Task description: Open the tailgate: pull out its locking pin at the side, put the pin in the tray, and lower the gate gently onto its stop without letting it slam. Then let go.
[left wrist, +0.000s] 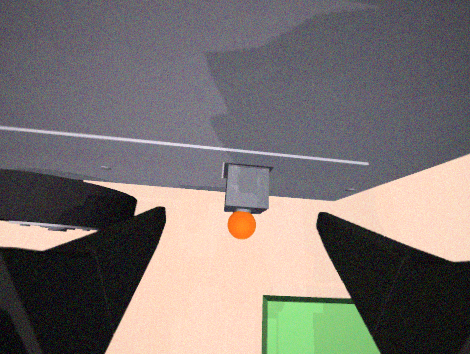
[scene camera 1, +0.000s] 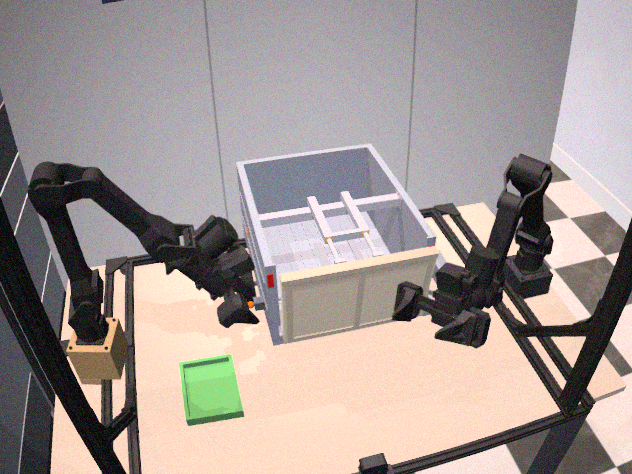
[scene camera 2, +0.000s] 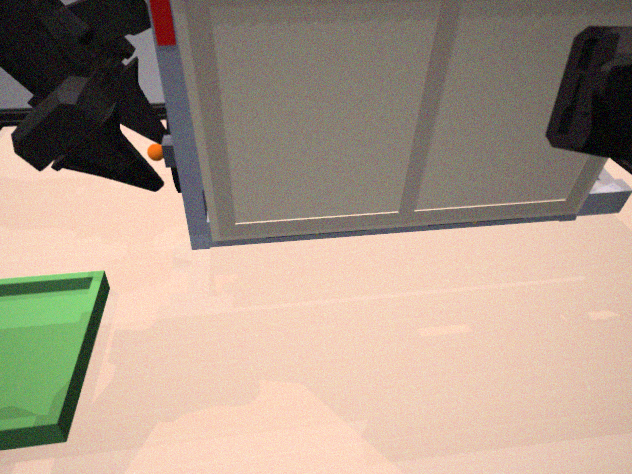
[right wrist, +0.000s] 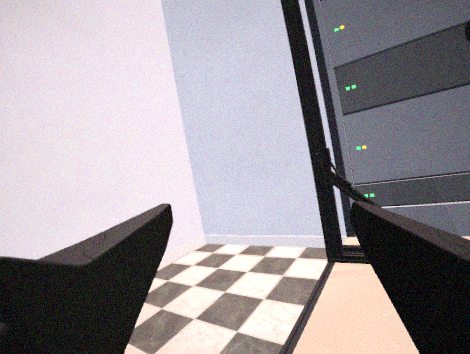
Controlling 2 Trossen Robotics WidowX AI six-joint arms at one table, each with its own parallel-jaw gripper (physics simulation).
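Places are measured from the left arm's base along level axes (x ahead, y left, z up), in millimetres.
Pixels of known places: left gripper, fingertip midpoint: [left wrist: 242, 216] [scene camera 1: 253, 308] [scene camera 2: 164, 163]; right gripper, fingertip midpoint: [scene camera 1: 413, 326] [right wrist: 260, 211]; left arm's base, link origin: [scene camera 1: 92, 334]; right arm's base, link origin: [scene camera 1: 528, 265].
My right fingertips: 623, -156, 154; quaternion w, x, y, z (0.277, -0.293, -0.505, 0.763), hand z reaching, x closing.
For each thing: its top centre in the pictures, then the offset to it from my right fingertips, as dx, dy, dz. "spot": a spot on its surface instead. Level surfaces: height alone.
- locking pin's orange ball head, top centre: [left wrist: 243, 223] [scene camera 2: 154, 144] [scene camera 1: 250, 302] -285, +226, -139
- small grey block, surface spot: [left wrist: 247, 187] spot: -269, +229, -135
- green tray, top centre: [scene camera 2: 4, 342] [scene camera 1: 209, 385] -376, +88, -241
- black wheel, surface spot: [left wrist: 65, 197] spot: -296, +334, -169
- table, surface height: dz -263
The beige tailgate [scene camera 1: 326, 306] [scene camera 2: 316, 112] stands upright, closing the end of the grey truck bed [scene camera 1: 306, 183] [left wrist: 125, 75]. The locking pin's orange ball head [scene camera 1: 250, 304] [scene camera 2: 155, 151] [left wrist: 242, 225] sticks out of the small grey block [left wrist: 247, 187] on the bed's side. My left gripper [scene camera 1: 255, 311] [scene camera 2: 161, 163] [left wrist: 242, 216] is open, its fingers spread either side of the ball, touching neither side of it in the left wrist view. My right gripper [scene camera 1: 419, 327] [right wrist: 260, 211] is open and empty in front of the tailgate's right part. The green tray [scene camera 1: 211, 390] [scene camera 2: 40, 357] [left wrist: 310, 330] is empty.
A black wheel [left wrist: 65, 197] is beside the left gripper's finger in the left wrist view. The tray lies on the table [scene camera 1: 331, 418] at the front left of the bed. Black frame rails [scene camera 1: 131, 357] run along the table's sides. A red light [scene camera 1: 270, 281] [scene camera 2: 163, 22] is on the bed's corner.
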